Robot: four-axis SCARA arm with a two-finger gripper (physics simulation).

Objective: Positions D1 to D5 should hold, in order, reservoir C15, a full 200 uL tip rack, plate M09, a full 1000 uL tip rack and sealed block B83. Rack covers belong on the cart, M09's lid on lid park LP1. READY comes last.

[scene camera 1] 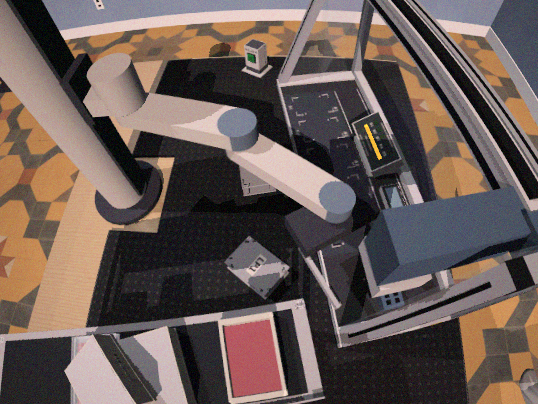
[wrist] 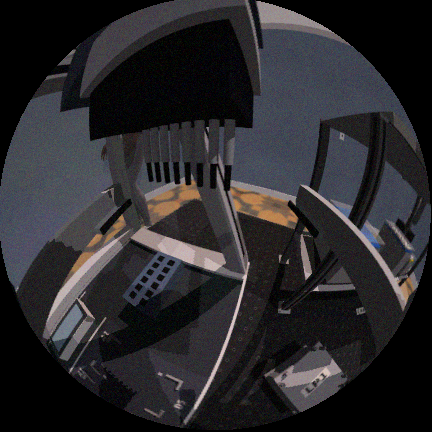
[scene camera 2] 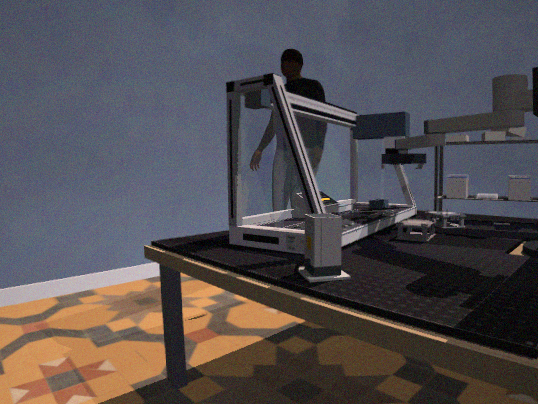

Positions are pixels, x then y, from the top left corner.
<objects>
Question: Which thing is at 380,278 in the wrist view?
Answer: The gripper.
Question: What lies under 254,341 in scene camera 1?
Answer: A one-well reservoir.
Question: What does the gripper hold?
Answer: Nothing.
</objects>
